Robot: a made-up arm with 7 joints. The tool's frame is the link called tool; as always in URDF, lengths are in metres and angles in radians. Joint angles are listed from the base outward. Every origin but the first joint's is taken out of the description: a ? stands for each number. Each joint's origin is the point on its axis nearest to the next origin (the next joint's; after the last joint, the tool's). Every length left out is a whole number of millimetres.
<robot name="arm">
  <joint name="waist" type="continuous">
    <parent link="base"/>
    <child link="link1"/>
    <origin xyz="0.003 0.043 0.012" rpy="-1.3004 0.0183 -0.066"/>
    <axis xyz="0 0 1"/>
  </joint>
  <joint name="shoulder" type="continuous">
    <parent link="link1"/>
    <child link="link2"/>
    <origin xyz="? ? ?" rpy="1.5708 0 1.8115"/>
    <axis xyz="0 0 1"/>
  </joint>
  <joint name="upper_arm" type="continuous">
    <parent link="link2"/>
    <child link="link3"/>
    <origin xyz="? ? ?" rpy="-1.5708 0 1.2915"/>
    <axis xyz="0 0 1"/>
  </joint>
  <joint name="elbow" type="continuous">
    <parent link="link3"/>
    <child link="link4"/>
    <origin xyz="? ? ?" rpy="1.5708 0 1.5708"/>
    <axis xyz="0 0 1"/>
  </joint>
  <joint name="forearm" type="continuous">
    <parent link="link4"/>
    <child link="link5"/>
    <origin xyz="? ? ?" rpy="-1.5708 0 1.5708"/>
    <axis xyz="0 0 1"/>
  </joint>
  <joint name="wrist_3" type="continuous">
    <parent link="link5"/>
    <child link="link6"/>
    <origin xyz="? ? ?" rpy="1.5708 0 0"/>
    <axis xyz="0 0 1"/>
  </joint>
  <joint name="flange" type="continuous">
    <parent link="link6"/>
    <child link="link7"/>
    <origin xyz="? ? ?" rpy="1.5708 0 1.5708"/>
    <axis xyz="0 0 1"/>
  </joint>
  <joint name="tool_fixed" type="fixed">
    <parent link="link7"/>
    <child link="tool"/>
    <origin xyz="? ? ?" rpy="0 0 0"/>
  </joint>
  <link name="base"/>
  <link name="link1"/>
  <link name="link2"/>
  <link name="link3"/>
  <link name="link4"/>
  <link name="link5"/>
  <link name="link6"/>
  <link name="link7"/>
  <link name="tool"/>
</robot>
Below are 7 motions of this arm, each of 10 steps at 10 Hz.
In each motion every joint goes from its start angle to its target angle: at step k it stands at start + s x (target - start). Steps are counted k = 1, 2, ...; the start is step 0. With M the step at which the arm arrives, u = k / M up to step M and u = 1 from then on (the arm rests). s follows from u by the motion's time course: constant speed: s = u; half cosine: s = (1 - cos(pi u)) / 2; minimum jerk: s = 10 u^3 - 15 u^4 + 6 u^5.
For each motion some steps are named. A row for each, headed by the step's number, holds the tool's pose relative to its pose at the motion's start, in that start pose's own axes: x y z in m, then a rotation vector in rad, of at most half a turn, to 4 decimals.
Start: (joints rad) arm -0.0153 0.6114 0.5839 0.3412 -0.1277 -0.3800 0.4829
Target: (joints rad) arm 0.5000 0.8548 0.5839 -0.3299 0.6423 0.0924 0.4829
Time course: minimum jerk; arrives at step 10
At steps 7, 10:
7: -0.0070 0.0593 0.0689 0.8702 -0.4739 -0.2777
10: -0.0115 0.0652 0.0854 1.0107 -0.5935 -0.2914

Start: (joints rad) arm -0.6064 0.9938 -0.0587 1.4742 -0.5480 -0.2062 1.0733
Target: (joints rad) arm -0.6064 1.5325 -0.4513 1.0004 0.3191 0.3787 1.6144
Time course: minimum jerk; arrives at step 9
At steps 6, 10:
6: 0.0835 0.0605 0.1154 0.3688 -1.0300 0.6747
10: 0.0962 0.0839 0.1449 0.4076 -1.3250 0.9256

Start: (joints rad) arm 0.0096 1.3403 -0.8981 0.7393 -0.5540 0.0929 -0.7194
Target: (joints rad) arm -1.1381 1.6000 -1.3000 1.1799 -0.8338 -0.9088 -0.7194
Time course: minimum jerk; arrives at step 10
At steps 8, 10:
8: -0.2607 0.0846 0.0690 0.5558 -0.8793 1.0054
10: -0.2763 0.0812 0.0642 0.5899 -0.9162 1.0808

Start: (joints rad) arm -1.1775 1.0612 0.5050 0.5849 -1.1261 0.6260 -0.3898
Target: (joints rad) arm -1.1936 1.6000 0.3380 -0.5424 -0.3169 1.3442 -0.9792
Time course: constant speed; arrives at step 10
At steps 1, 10:
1: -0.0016 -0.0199 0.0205 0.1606 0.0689 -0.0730
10: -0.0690 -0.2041 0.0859 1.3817 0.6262 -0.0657

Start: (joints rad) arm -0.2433 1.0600 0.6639 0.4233 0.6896 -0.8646 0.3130
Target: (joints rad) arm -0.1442 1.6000 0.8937 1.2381 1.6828 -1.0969 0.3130
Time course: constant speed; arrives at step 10
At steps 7, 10:
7: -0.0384 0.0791 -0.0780 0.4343 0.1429 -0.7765
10: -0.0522 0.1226 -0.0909 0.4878 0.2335 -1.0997

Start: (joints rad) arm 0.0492 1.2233 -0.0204 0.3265 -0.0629 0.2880 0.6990
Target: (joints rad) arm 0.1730 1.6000 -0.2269 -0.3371 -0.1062 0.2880 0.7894
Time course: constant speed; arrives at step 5
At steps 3, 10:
3: -0.0161 0.0329 0.0575 -0.0202 -0.4192 -0.0609
10: -0.0456 0.0502 0.0866 -0.0439 -0.6670 -0.1720

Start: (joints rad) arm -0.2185 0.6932 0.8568 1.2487 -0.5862 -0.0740 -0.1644
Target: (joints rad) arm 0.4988 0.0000 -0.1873 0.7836 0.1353 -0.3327 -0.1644
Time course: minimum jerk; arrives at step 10
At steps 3, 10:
3: -0.0198 0.0162 -0.0478 0.2937 0.1185 -0.0561
10: -0.2792 0.0490 -0.2649 0.9806 0.7100 -0.9786

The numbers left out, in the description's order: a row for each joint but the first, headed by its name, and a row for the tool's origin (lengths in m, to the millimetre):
shoulder: -0.004 0.016 0
upper_arm: 0.234 -0.058 0
elbow: 0.002 -0.017 0
forearm: -0.144 -0.01 0
wrist_3: 0 0 0
flange: 0 0.044 0
tool: 0 0 0

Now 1 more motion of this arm.
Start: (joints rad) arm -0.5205 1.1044 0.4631 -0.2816 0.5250 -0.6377 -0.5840
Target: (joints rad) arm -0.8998 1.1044 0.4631 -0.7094 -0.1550 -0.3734 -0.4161
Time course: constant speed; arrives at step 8
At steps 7, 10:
7: -0.0061 0.0935 0.0323 -0.1084 -0.3880 0.7580
10: -0.0095 0.1030 0.0390 -0.1255 -0.4667 0.8304

